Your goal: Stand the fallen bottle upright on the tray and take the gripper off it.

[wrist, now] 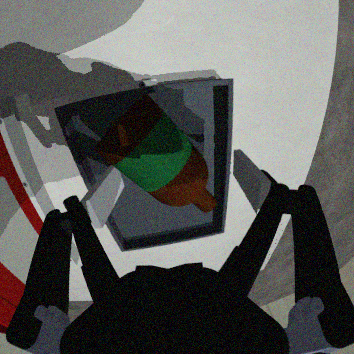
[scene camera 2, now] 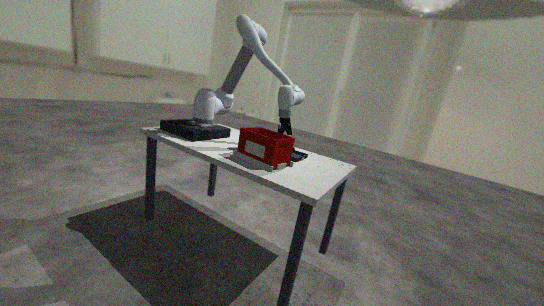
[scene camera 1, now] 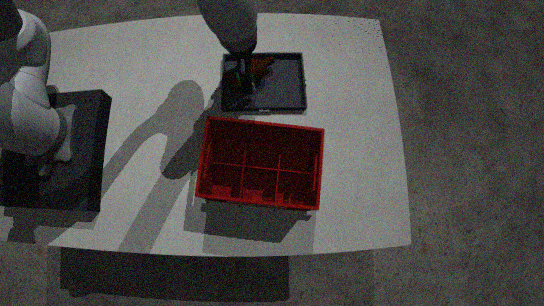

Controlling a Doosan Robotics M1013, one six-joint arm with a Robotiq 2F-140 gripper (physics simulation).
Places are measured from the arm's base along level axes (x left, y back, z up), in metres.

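Pixels of known places: gripper, fingertip midpoint: (wrist: 175, 168) (scene camera 1: 250, 69); arm's base at its link origin: (scene camera 2: 202, 124) (scene camera 1: 51, 135).
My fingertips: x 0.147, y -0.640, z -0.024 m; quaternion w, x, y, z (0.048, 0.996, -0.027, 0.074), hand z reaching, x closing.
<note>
For each thing: its middle in the pictures, then the offset to it from my fingertips. Level surfaces: height alone.
- brown bottle at the middle of its body: (wrist: 171, 169) (scene camera 1: 251, 71) dz -0.004, dx -0.005, dy -0.003 m
- dark tray at the middle of its body: (wrist: 160, 183) (scene camera 1: 263, 80) (scene camera 2: 286, 152) dz -0.034, dx -0.024, dy -0.039 m
- red crate at the middle of its body: (scene camera 1: 260, 168) (scene camera 2: 265, 147) dz +0.041, dx -0.306, dy -0.004 m
- white table at its surface level: dz -0.046 m
The brown bottle (scene camera 1: 263, 64) (wrist: 159, 167) with a green label lies on its side in the dark tray (scene camera 1: 304, 82) (scene camera 2: 301, 156) (wrist: 228, 150). In the wrist view its neck points to the lower right, and shadow covers its base end. My gripper (scene camera 1: 245, 82) (scene camera 2: 285, 133) (wrist: 175, 168) is open and empty, pointing down over the tray. In the wrist view the neck and shoulder show between the two fingertips, with the neck nearer the right one. In scene camera 1 the gripper hides part of the bottle. The bottle cannot be made out in scene camera 2.
A red crate (scene camera 1: 265, 123) (scene camera 2: 265, 146) (wrist: 19, 192) with inner dividers stands close beside the tray, its walls higher than the tray's rim. The arm's black base block (scene camera 1: 90, 150) (scene camera 2: 195, 131) is at the other end of the white table (scene camera 1: 360, 150) (scene camera 2: 325, 172).
</note>
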